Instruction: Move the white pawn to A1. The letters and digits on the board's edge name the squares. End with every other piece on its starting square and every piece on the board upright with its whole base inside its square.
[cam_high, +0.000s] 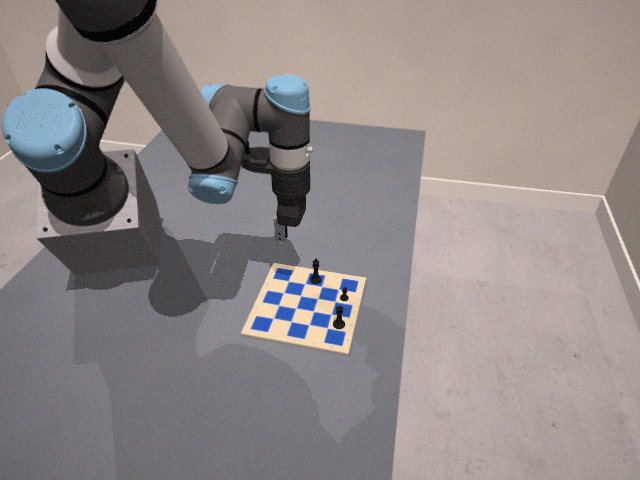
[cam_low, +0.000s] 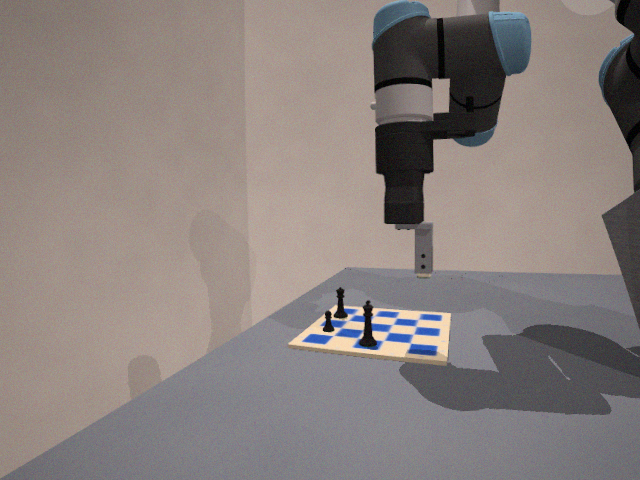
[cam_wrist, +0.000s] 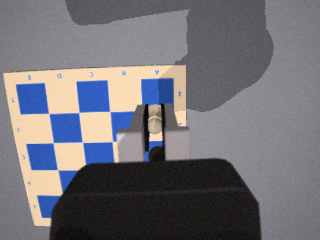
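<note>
My gripper is now 8 cm short of the king, 1 cm to the right of it and 9 cm above it. Also, from my hand: white pawn 1 cm below; black pawn 15 cm ahead, 3 cm to the right, 11 cm below; chessboard 8 cm ahead, 7 cm to the right, 13 cm below.
</note>
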